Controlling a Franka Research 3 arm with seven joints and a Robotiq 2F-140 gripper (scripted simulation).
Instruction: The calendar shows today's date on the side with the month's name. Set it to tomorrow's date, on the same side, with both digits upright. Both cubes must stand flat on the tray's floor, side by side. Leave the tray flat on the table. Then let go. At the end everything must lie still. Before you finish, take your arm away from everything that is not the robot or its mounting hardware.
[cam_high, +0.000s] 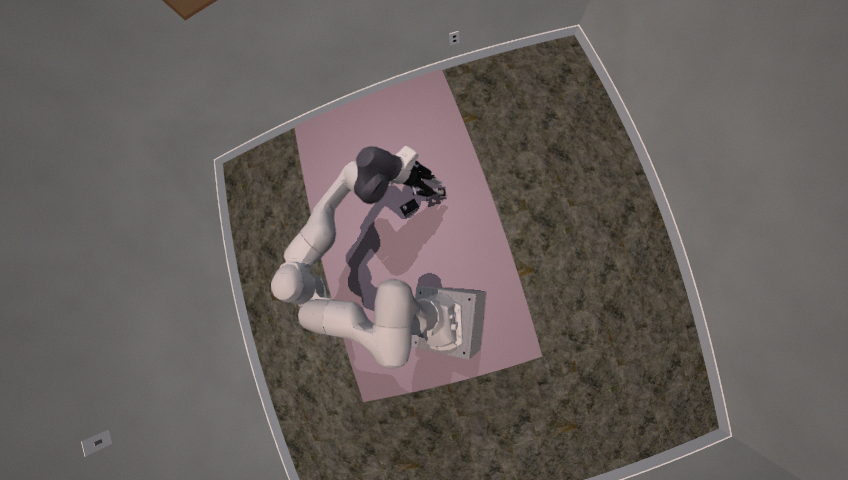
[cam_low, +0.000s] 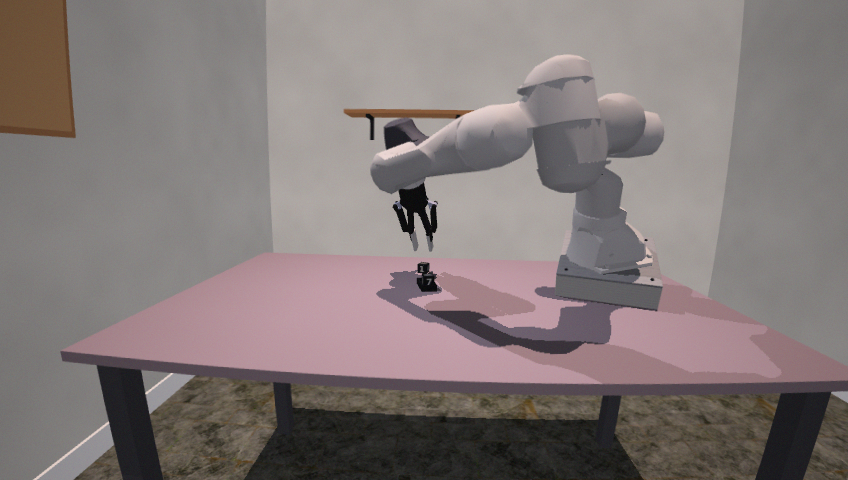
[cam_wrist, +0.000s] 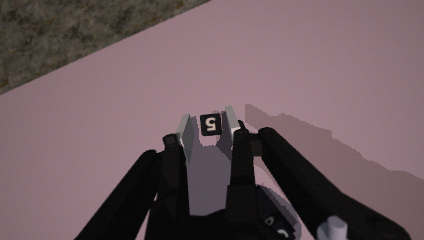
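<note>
The black digit cube is 20 mm to the right of my hand and 90 mm below it. The rest, counted from my hand: black calendar tray (30 mm behind, 130 mm to the left, 100 mm below).
</note>
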